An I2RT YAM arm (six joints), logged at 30 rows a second.
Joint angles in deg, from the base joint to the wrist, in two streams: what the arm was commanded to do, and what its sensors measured. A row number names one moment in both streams.
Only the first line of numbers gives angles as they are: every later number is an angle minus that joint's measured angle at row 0.
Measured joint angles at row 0:
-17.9, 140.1, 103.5, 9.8, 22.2, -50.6
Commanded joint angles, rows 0 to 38:
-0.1, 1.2, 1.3, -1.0, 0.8, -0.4
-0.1, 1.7, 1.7, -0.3, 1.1, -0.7
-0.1, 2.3, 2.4, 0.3, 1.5, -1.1
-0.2, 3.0, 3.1, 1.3, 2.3, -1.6
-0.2, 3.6, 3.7, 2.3, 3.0, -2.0
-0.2, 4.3, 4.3, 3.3, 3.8, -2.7
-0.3, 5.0, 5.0, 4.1, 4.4, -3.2
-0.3, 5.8, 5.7, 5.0, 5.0, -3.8
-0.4, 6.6, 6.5, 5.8, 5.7, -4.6
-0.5, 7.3, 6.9, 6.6, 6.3, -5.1
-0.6, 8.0, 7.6, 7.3, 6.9, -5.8
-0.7, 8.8, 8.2, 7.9, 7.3, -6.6
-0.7, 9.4, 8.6, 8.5, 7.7, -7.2
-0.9, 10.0, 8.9, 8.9, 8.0, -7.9
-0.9, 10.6, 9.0, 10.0, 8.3, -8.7
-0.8, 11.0, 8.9, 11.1, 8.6, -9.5
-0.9, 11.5, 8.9, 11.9, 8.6, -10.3
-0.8, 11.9, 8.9, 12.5, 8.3, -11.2
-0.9, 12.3, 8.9, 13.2, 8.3, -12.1
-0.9, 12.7, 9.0, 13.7, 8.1, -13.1
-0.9, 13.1, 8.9, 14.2, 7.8, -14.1
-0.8, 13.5, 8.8, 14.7, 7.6, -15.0
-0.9, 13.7, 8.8, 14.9, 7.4, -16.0
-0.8, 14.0, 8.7, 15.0, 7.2, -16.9
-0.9, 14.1, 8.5, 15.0, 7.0, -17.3
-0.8, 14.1, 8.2, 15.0, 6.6, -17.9
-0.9, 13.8, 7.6, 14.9, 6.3, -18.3
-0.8, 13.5, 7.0, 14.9, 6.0, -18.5
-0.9, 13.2, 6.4, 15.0, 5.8, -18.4
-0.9, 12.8, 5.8, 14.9, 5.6, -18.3
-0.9, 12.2, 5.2, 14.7, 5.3, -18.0
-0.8, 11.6, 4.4, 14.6, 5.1, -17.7
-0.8, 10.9, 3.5, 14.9, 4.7, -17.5
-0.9, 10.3, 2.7, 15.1, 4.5, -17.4
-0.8, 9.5, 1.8, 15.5, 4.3, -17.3
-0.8, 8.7, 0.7, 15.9, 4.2, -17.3
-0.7, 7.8, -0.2, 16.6, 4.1, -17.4
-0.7, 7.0, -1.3, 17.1, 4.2, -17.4
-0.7, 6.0, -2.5, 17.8, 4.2, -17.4
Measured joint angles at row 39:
-0.7, 7.6, -0.6, 19.2, 4.7, -17.9
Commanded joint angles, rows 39 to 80:
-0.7, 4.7, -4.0, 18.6, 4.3, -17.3
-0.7, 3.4, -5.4, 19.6, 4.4, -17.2
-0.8, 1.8, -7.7, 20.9, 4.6, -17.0
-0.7, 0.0, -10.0, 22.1, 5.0, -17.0
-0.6, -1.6, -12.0, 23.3, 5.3, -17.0
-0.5, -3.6, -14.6, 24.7, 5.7, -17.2
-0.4, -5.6, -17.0, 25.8, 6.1, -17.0
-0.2, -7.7, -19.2, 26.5, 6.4, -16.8
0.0, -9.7, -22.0, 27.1, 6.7, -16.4
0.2, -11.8, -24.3, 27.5, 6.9, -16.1
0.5, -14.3, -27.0, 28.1, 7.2, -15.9
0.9, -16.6, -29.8, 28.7, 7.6, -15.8
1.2, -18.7, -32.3, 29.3, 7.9, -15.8
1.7, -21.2, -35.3, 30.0, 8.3, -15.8
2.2, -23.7, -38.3, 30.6, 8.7, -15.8
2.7, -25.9, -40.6, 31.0, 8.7, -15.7
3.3, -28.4, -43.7, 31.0, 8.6, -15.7
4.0, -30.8, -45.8, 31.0, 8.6, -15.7
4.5, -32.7, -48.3, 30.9, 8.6, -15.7
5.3, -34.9, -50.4, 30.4, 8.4, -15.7
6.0, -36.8, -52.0, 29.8, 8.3, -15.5
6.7, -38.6, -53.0, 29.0, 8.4, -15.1
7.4, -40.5, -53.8, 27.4, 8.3, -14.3
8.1, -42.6, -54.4, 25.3, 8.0, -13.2
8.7, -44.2, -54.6, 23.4, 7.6, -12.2
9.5, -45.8, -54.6, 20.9, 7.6, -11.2
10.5, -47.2, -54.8, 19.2, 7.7, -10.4
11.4, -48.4, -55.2, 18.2, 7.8, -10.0
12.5, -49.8, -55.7, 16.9, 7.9, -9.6
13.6, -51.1, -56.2, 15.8, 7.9, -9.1
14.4, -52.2, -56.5, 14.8, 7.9, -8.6
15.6, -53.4, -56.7, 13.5, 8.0, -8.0
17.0, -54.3, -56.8, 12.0, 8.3, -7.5
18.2, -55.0, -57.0, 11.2, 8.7, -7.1
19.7, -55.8, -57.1, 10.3, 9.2, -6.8
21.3, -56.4, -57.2, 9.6, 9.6, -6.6
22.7, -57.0, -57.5, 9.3, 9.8, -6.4
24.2, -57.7, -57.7, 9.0, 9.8, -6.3
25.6, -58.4, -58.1, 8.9, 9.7, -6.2
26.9, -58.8, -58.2, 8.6, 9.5, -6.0
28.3, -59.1, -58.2, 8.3, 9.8, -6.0
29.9, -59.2, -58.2, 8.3, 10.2, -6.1
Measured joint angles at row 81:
27.3, -58.3, -58.1, 7.8, 8.2, -7.4
